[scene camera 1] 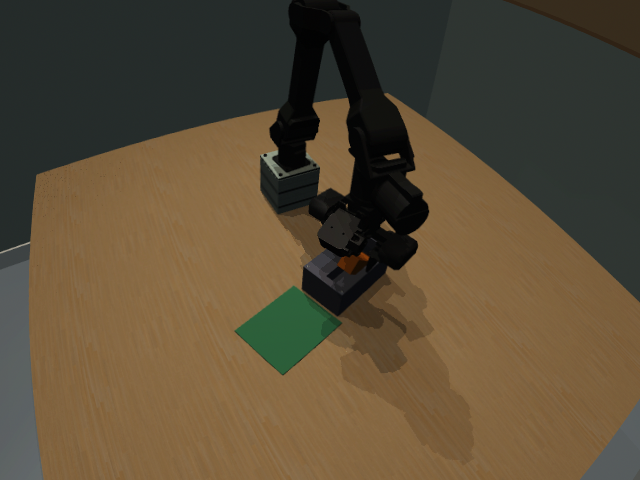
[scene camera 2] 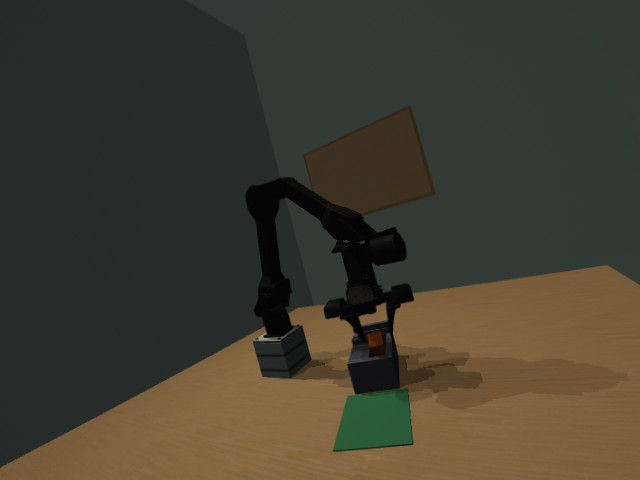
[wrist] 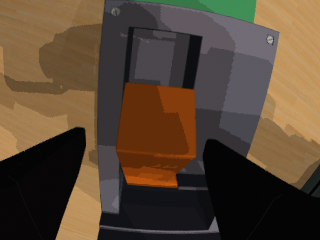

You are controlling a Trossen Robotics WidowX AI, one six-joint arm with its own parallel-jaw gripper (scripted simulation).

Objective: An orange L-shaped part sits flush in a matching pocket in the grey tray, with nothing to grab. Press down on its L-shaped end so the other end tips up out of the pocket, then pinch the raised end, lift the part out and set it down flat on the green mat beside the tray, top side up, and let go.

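Note:
There's an orange L-shaped part here and a green mat, and my gripper is open and holding nothing. You'd find my gripper in scene camera 2 too, and the wrist view shows the gripper as well.

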